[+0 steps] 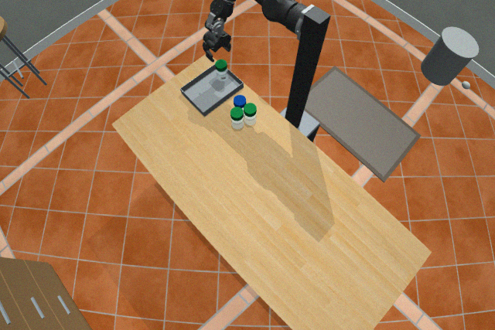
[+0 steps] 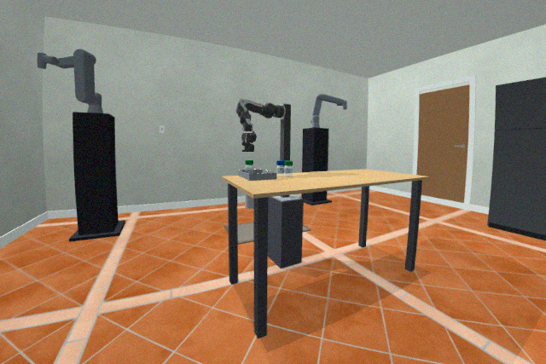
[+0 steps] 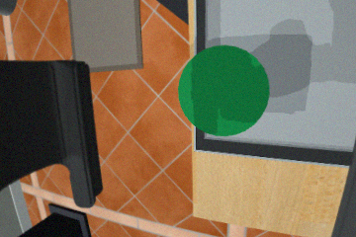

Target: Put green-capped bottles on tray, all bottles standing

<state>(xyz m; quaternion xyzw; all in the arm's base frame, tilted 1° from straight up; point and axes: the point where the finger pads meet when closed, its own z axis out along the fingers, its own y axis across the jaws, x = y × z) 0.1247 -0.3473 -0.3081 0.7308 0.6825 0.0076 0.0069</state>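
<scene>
Right now my hand is 80 mm short of the blue-capped bottle, 210 mm to the right of it and 120 mm above it. The rest, counted from my hand: tray (80 mm ahead, 30 mm to the left, 160 mm below).
</scene>
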